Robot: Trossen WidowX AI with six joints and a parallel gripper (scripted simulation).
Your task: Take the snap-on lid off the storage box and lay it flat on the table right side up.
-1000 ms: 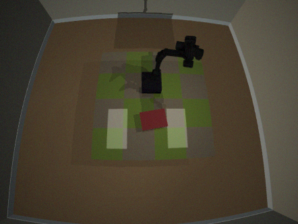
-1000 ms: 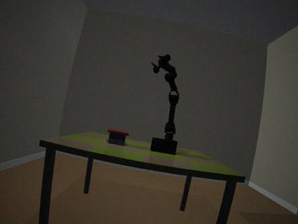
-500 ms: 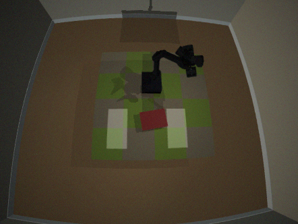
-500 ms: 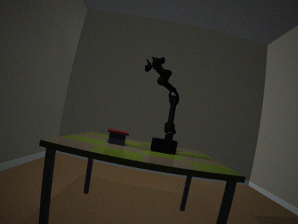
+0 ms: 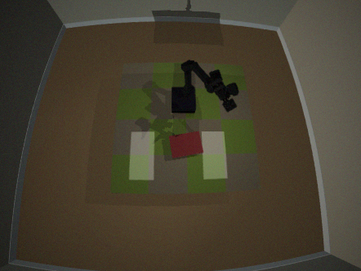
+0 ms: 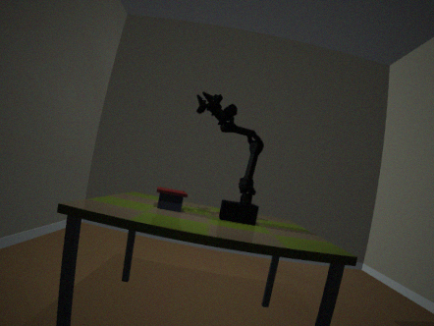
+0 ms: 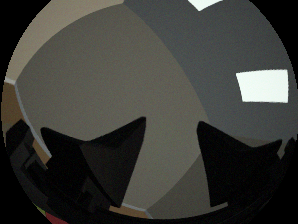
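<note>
Now: gripper tip 58 cm above the red lid, 13 cm to the left of it and 10 cm short of it. From my gripper tip the other things lie so: storage box 64 cm below, 13 cm to the right, 10 cm ahead.
</note>
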